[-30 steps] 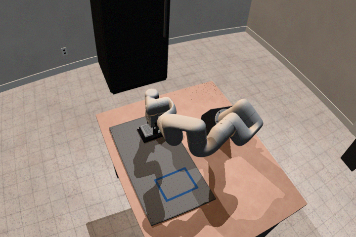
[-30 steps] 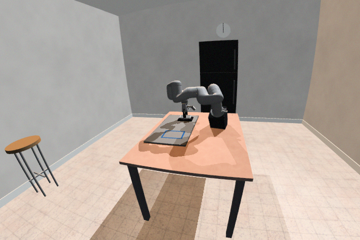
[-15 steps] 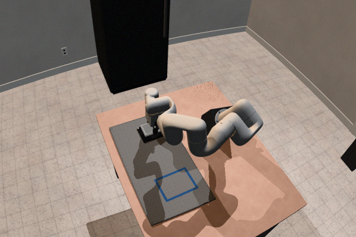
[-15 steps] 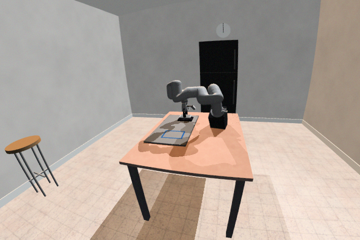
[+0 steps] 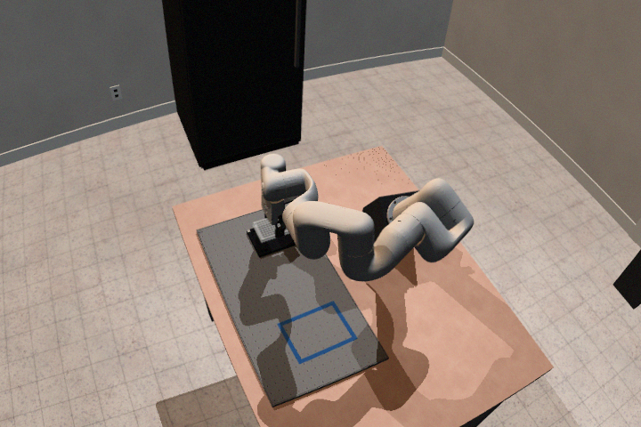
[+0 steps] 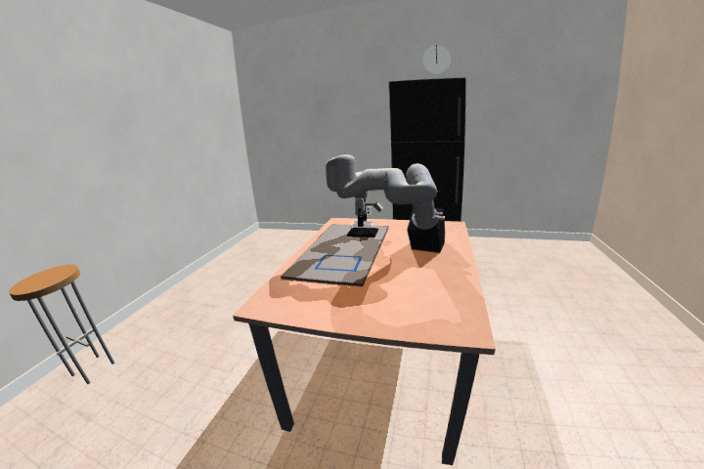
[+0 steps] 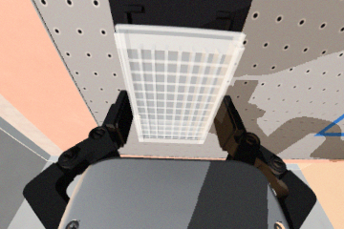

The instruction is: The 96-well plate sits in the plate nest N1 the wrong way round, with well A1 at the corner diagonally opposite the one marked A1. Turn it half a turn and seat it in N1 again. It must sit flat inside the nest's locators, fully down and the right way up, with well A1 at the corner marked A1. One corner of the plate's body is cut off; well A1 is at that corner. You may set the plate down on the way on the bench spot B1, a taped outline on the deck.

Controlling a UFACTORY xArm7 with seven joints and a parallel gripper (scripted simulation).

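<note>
Right now the black plate nest N1 is 60 mm below my hand. From my hand the other things lie so: pale A1 mark 80 mm ahead, 40 mm to the right, 60 mm below; then 96-well plate 10 mm below.
</note>
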